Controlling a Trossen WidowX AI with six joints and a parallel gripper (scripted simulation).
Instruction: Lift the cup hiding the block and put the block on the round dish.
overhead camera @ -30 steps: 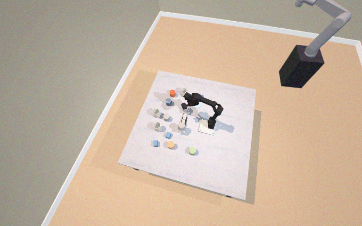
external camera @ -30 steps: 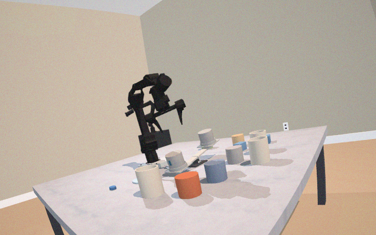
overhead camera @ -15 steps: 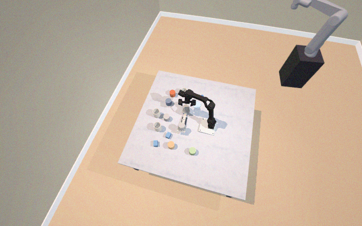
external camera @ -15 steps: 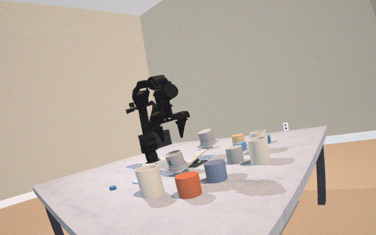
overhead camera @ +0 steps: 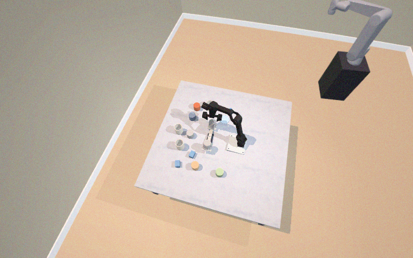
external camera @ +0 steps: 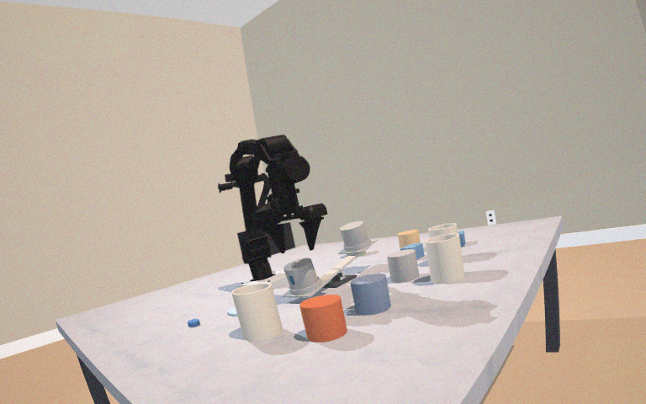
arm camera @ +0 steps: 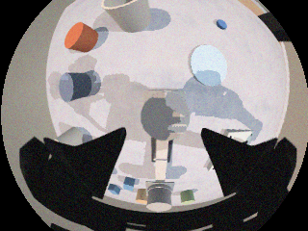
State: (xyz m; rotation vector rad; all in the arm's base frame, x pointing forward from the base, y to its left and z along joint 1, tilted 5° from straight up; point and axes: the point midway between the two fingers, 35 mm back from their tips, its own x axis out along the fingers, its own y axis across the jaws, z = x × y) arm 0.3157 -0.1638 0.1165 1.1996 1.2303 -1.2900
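Now: gripper tip 8 cm above the teal block. Also, from my gripper tip: small balance: 14 cm to the left, 8 cm below, 1 cm ahead; then pale blue round dish: 12 cm below, 12 cm behind, 10 cm to the right; then blue cylinder: 23 cm ahead, 8 cm below, 6 cm to the right.
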